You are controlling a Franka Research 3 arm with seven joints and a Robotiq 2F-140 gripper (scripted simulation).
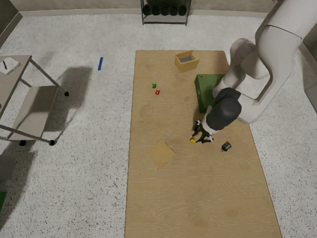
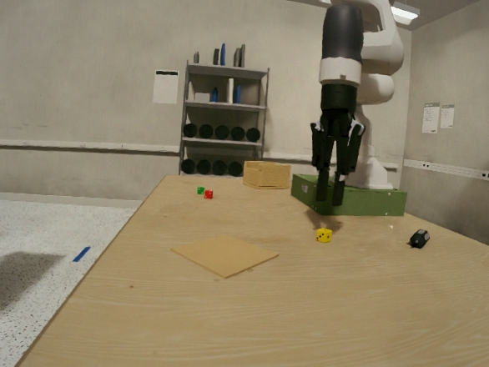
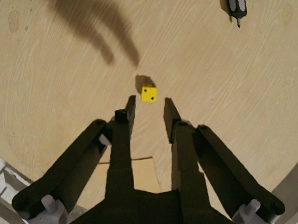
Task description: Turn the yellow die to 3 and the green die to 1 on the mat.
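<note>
Now: the yellow die 110 mm below my hand. Round my hand: black object 230 mm behind, 50 mm to the left, 100 mm below; then tan mat 220 mm ahead, 80 mm to the left, 120 mm below; then red die 250 mm ahead, 400 mm to the right, 110 mm below.
</note>
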